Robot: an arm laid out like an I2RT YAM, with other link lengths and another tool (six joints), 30 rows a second.
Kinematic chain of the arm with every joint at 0, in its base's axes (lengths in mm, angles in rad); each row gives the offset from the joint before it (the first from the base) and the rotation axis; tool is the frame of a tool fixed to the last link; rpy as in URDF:
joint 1: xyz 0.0 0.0 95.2 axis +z
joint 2: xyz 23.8 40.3 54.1 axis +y
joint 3: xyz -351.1 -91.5 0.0 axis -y
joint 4: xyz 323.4 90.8 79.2 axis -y
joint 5: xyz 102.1 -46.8 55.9 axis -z
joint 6: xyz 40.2 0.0 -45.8 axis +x
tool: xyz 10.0 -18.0 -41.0 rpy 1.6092 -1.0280 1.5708
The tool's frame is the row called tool.
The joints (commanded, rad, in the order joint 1, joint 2, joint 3, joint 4, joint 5, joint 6), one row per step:
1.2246, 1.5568, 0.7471, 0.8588, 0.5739, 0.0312
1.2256, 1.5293, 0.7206, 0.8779, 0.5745, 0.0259
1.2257, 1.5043, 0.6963, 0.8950, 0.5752, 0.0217
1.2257, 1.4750, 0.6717, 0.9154, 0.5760, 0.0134
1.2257, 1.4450, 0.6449, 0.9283, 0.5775, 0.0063
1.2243, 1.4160, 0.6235, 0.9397, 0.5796, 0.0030
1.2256, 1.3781, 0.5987, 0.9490, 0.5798, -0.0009
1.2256, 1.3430, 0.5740, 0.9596, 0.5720, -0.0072
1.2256, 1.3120, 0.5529, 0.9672, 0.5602, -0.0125
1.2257, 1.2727, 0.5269, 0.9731, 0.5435, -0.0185
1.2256, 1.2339, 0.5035, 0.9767, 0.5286, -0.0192
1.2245, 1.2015, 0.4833, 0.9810, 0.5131, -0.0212
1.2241, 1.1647, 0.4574, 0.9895, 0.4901, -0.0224
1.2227, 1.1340, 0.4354, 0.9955, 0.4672, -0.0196
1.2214, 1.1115, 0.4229, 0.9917, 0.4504, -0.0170
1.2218, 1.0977, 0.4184, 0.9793, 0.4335, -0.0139
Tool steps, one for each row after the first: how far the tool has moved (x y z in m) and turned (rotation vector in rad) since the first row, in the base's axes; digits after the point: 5 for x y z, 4 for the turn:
-0.00330, -0.00849, 0.00284, 0.0147, -0.0100, 0.0001
-0.00602, -0.01643, 0.00506, 0.0281, -0.0185, -0.0007
-0.00884, -0.02520, 0.00912, 0.0452, -0.0319, -0.0022
-0.01191, -0.03461, 0.01116, 0.0547, -0.0415, -0.0043
-0.01419, -0.04310, 0.01453, 0.0700, -0.0497, -0.0083
-0.01814, -0.05302, 0.01910, 0.0880, -0.0595, -0.0078
-0.02156, -0.06240, 0.02254, 0.1026, -0.0713, -0.0010
-0.02462, -0.07033, 0.02536, 0.1145, -0.0820, 0.0099
-0.02854, -0.08012, 0.02832, 0.1273, -0.0947, 0.0254
-0.03232, -0.08933, 0.03137, 0.1440, -0.1041, 0.0395
-0.03523, -0.09715, 0.03352, 0.1572, -0.1139, 0.0531
-0.03909, -0.10597, 0.03486, 0.1733, -0.1258, 0.0746
-0.04220, -0.11316, 0.03534, 0.1879, -0.1338, 0.0958
-0.04423, -0.11785, 0.03595, 0.1947, -0.1378, 0.1113
-0.04582, -0.11968, 0.03628, 0.1934, -0.1375, 0.1289

